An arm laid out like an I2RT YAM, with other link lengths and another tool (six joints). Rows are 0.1 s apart.
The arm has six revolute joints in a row. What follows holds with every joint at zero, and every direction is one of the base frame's. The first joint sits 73.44 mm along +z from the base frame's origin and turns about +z. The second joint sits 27.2 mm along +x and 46.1 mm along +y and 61.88 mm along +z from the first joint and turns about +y. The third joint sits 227.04 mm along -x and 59.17 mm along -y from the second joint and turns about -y. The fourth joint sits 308.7 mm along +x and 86.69 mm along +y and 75.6 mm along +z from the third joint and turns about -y. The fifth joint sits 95.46 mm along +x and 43.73 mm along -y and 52.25 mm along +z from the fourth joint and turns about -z. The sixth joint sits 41.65 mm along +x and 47.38 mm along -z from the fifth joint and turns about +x. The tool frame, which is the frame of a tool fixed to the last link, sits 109 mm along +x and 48 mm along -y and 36 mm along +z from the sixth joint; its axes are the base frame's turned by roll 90.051, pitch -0.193 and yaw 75.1 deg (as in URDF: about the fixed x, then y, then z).
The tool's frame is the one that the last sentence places.
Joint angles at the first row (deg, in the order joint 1, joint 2, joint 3, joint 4, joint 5, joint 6):
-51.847 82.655 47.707 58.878 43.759 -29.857
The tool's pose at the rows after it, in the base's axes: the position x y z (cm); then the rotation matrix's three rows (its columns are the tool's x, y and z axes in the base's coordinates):
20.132 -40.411 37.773; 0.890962 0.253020 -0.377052; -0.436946 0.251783 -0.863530; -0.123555 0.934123 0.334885
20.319 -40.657 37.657; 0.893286 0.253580 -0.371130; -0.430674 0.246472 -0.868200; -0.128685 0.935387 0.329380
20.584 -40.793 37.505; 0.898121 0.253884 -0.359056; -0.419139 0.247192 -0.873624; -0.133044 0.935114 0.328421
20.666 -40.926 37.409; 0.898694 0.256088 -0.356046; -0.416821 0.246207 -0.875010; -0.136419 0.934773 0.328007
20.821 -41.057 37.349; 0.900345 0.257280 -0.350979; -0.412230 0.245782 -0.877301; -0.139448 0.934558 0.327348
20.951 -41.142 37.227; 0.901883 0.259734 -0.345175; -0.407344 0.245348 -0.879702; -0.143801 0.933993 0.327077
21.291 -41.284 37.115; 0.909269 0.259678 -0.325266; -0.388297 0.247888 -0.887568; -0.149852 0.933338 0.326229
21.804 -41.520 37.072; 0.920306 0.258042 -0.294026; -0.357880 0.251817 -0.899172; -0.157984 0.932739 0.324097
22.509 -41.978 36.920; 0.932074 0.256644 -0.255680; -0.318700 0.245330 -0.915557; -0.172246 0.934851 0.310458
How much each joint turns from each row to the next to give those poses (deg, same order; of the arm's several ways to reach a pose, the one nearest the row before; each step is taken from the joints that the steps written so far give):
0.037 -0.125 0.172 -0.390 0.008 0.255
-0.028 0.259 0.360 -0.788 -0.276 0.407
0.050 0.220 0.054 -0.265 -0.642 0.267
-0.067 0.284 0.139 -0.042 -0.212 0.012
0.002 0.282 0.223 -0.165 -0.274 0.077
-0.003 0.180 0.003 -0.055 -0.317 0.011
0.026 -0.017 -0.037 -0.571 -1.120 0.402
-0.001 -0.145 0.109 -1.165 -1.787 0.698
-0.002 -0.163 0.495 -2.531 -2.038 1.229

